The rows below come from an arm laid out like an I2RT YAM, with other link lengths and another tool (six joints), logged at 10 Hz.
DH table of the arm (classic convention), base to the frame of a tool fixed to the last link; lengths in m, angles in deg. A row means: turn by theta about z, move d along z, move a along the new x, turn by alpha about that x. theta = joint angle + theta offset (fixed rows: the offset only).
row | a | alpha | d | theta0
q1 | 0.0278 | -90 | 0.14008 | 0
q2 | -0.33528 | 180 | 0 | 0
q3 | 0.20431 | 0 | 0 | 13.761
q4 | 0.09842 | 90 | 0.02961 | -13.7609
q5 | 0 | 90 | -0.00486 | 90
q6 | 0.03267 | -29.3 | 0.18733 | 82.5
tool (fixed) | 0 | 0 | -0.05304 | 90
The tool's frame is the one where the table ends.
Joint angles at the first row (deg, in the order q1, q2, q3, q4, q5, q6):
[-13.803 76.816 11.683 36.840 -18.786 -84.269]
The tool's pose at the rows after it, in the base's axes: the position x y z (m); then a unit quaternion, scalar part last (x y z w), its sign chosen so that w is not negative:
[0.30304 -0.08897 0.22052 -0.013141 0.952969 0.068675 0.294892]
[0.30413 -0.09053 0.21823 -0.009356 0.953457 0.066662 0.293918]
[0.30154 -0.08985 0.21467 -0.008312 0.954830 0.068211 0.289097]
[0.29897 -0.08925 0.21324 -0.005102 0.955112 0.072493 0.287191]
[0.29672 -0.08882 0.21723 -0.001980 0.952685 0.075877 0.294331]
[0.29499 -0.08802 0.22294 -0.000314 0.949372 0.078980 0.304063]
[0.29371 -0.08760 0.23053 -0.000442 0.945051 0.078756 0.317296]
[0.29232 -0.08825 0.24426 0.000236 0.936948 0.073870 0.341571]
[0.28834 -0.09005 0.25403 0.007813 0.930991 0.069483 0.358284]
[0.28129 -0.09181 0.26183 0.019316 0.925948 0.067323 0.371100]
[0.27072 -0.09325 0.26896 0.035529 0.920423 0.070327 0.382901]
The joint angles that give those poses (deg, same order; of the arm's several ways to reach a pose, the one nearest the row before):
[-13.760 79.438 11.486 40.510 -18.809 -84.139]
[-13.760 80.379 11.070 41.781 -18.328 -84.030]
[-13.736 80.358 10.479 41.760 -18.304 -83.963]
[-13.716 79.944 10.108 41.521 -18.349 -83.395]
[-13.694 78.850 9.934 41.540 -18.393 -82.609]
[-13.605 77.604 9.911 41.585 -18.479 -81.843]
[-13.560 76.358 9.912 42.021 -18.500 -81.405]
[-13.539 74.632 9.955 43.333 -18.151 -80.947]
[-13.540 72.663 9.956 43.527 -17.212 -80.204]
[-13.539 69.931 9.954 42.481 -16.052 -79.133]
[-13.540 66.082 10.045 40.114 -14.807 -77.319]

